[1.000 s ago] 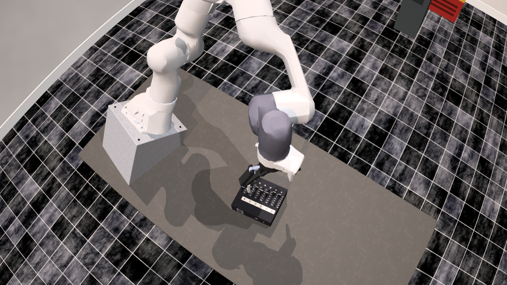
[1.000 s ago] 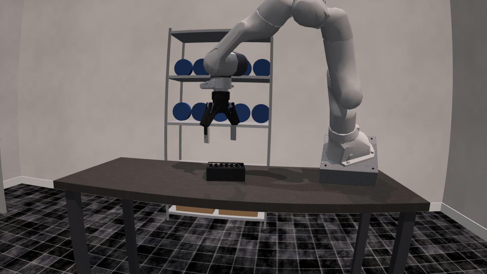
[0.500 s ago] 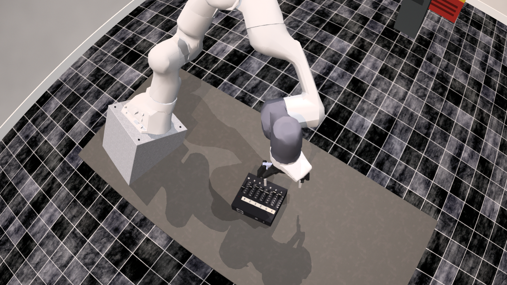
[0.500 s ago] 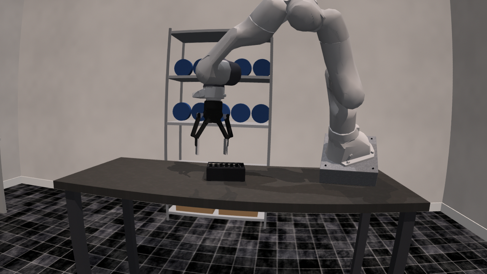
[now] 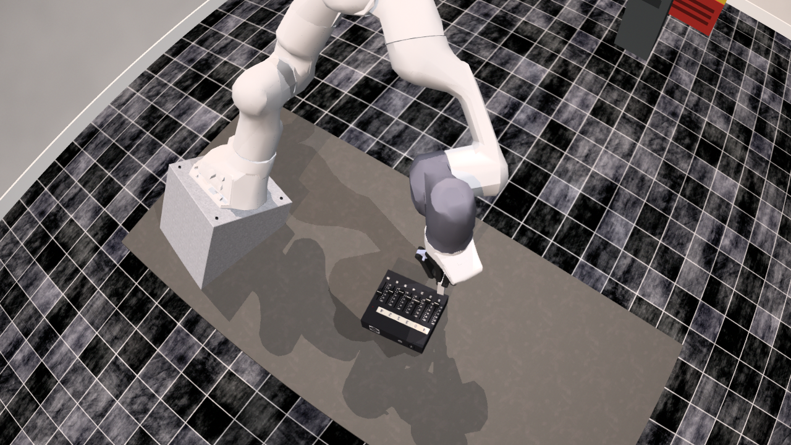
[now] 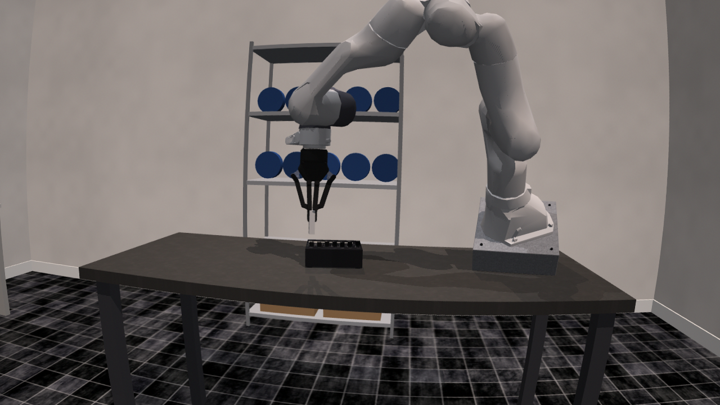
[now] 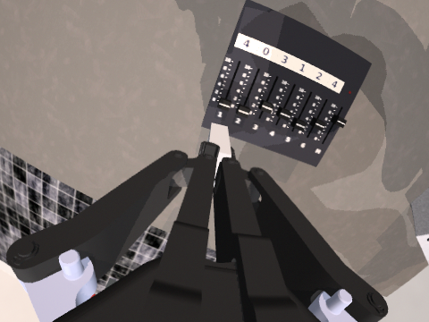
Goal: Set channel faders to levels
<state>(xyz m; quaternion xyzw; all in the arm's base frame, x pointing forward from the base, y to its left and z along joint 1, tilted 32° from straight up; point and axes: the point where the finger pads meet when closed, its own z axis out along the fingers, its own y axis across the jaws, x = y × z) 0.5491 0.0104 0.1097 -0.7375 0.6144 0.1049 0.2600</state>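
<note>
Right now the master fader is 12 cm behind my hand, 7 cm to the right of it and 6 cm below it.
</note>
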